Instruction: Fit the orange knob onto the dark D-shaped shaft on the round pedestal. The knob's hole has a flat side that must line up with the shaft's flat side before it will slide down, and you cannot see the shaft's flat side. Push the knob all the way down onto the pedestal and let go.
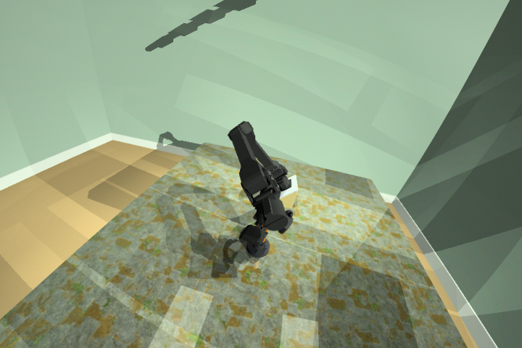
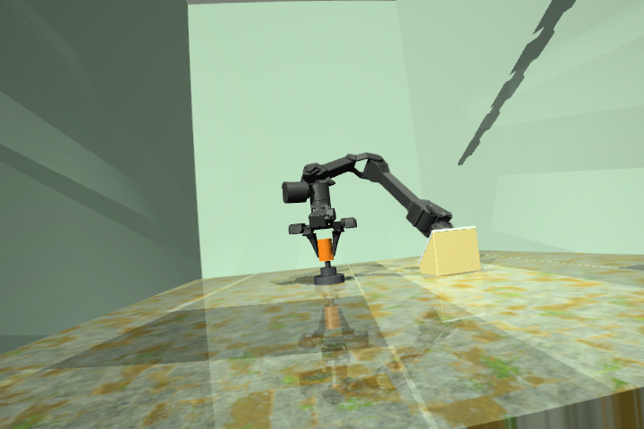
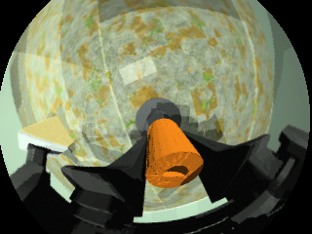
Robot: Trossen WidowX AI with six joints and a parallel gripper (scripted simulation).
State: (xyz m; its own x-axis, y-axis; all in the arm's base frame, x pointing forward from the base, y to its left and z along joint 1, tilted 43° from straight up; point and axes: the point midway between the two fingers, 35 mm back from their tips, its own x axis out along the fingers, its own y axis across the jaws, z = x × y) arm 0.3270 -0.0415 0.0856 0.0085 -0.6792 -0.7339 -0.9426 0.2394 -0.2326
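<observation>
My gripper tip is 2 cm below the orange knob. From my gripper tip the other things lie so: D-shaped shaft: 4 cm below.
</observation>
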